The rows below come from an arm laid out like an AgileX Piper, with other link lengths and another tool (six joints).
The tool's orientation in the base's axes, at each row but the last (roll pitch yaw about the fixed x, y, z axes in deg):
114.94, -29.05, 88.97
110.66, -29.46, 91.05
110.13, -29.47, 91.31
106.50, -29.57, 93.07
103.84, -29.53, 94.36
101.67, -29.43, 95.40
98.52, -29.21, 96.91
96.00, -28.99, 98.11
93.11, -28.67, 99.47
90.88, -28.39, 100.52
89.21, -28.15, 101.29
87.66, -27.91, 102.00
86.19, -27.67, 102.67
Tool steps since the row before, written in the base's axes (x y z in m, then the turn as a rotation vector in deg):
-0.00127, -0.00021, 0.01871, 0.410, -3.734, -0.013
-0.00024, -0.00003, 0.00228, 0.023, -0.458, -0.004
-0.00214, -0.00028, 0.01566, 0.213, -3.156, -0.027
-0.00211, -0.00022, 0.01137, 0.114, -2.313, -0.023
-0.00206, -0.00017, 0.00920, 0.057, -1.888, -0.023
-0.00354, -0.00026, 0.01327, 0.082, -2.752, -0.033
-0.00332, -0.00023, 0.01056, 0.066, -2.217, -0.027
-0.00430, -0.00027, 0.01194, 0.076, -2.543, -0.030
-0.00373, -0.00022, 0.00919, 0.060, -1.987, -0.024
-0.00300, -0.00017, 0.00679, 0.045, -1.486, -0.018
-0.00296, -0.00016, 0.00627, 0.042, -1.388, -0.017
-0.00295, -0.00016, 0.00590, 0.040, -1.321, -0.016
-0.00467, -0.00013, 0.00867, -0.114, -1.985, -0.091
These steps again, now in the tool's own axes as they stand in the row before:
0.00888, 0.01440, -0.00809, -3.264, 1.831, -0.326
0.00110, 0.00178, -0.00093, -0.401, 0.213, -0.065
0.00750, 0.01217, -0.00675, -2.764, 1.486, -0.395
0.00552, 0.00893, -0.00486, -2.026, 1.074, -0.329
0.00452, 0.00728, -0.00392, -1.653, 0.863, -0.302
0.00659, 0.01057, -0.00581, -2.409, 1.258, -0.441
0.00530, 0.00854, -0.00464, -1.941, 1.013, -0.355
0.00608, 0.00977, -0.00535, -2.226, 1.163, -0.407
0.00476, 0.00766, -0.00414, -1.740, 0.908, -0.317
0.00356, 0.00575, -0.00307, -1.301, 0.679, -0.238
0.00333, 0.00537, -0.00286, -1.215, 0.634, -0.222
0.00317, 0.00511, -0.00271, -1.157, 0.604, -0.211
0.00482, 0.00755, -0.00409, -1.735, 0.842, -0.492

